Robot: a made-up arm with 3 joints. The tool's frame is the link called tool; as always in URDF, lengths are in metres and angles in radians. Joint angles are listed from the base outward. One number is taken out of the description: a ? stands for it. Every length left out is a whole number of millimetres.
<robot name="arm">
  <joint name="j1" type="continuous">
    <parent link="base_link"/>
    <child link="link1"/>
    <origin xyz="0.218 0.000 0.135" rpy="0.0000 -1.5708 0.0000"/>
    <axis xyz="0 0 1"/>
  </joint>
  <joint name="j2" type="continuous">
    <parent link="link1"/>
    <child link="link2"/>
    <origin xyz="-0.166 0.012 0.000" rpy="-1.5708 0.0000 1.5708"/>
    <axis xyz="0 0 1"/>
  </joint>
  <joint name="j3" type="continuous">
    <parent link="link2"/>
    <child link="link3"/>
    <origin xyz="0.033 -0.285 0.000" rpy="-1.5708 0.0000 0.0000"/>
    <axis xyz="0 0 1"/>
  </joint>
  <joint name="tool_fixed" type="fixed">
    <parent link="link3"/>
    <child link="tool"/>
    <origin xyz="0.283 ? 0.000" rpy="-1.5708 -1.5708 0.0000"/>
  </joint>
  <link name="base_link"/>
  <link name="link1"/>
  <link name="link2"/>
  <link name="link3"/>
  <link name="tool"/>
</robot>
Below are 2 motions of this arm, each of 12 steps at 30 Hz.
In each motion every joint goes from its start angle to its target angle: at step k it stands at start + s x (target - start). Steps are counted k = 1, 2, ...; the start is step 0. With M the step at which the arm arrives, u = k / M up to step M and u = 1 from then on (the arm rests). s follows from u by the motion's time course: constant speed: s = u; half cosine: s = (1 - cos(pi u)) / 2; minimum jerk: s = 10 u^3 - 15 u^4 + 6 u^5.
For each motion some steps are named. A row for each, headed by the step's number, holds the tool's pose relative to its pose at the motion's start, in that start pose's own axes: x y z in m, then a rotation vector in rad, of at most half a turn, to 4 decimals.
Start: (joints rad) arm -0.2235 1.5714 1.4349
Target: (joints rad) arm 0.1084 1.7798 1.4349
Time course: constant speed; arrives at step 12
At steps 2, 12:
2: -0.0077 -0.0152 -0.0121 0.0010 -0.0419 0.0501
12: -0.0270 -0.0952 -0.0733 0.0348 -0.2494 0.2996

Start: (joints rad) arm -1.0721 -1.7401 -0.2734
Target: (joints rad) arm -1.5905 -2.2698 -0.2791
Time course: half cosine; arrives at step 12
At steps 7, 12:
7: -0.0290 -0.0853 -0.1502 -0.1116 -0.3876 0.2339
12: -0.0071 -0.1510 -0.2420 -0.2260 -0.5990 0.3683

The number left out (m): 0.108
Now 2 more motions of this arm.
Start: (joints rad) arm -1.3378 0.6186 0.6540
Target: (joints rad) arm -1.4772 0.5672 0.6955
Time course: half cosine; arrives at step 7
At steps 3, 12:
3: -0.0004 0.0008 0.0248 0.0606 0.0367 -0.0033
12: 0.0008 -0.0011 0.0633 0.1571 0.0929 -0.0086

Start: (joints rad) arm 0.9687 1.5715 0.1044
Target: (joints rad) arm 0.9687 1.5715 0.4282
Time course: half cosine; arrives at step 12
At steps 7, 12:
7: 0.0000 -0.0277 0.0550 0.2038 0.0000 0.0000
12: 0.0000 -0.0491 0.0844 0.3238 0.0000 0.0000

